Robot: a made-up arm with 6 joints.
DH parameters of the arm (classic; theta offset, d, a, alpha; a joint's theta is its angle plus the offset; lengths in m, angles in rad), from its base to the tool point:
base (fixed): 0 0.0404 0 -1.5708
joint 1: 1.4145 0 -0.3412 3.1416
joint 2: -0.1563 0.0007 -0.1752 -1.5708
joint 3: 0 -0.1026 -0.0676 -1.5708
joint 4: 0.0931 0 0.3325 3.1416
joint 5: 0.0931 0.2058 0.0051 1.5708
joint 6: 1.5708 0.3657 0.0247 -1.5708
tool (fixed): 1.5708 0.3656 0 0
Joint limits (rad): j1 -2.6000..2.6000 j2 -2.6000..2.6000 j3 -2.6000..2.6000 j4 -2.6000..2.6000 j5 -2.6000..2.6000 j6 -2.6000..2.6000
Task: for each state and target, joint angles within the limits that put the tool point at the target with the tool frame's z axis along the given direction. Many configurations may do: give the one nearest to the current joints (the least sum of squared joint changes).
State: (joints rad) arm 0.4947 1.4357 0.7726 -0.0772 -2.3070 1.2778
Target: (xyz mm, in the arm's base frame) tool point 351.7 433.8 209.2 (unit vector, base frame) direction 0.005 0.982 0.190
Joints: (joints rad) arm 1.0529 1.1375 1.0800 0.5145 -2.6000 0.6807
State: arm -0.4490 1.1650 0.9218 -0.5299 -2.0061 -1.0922
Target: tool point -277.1 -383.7 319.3 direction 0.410 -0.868 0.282
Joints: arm -1.2156 1.2599 0.8546 0.1571 -2.5768 -1.9533
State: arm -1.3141 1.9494 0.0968 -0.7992 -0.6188 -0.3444
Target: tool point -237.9 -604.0 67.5 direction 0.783 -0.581 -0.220
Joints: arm -1.3526 2.0402 -0.4408 -1.2105 0.1902 -0.7751
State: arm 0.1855 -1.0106 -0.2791 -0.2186 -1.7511 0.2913
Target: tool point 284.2 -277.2 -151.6 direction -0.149 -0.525 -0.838
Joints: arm 0.0684 -1.7232 -0.8190 -0.4421 -2.4108 -0.3968
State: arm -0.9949 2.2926 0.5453 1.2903 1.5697 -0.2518
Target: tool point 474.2 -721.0 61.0 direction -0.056 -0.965 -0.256
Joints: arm -0.7694 2.5817 0.7256 2.1313 2.0002 -0.5986
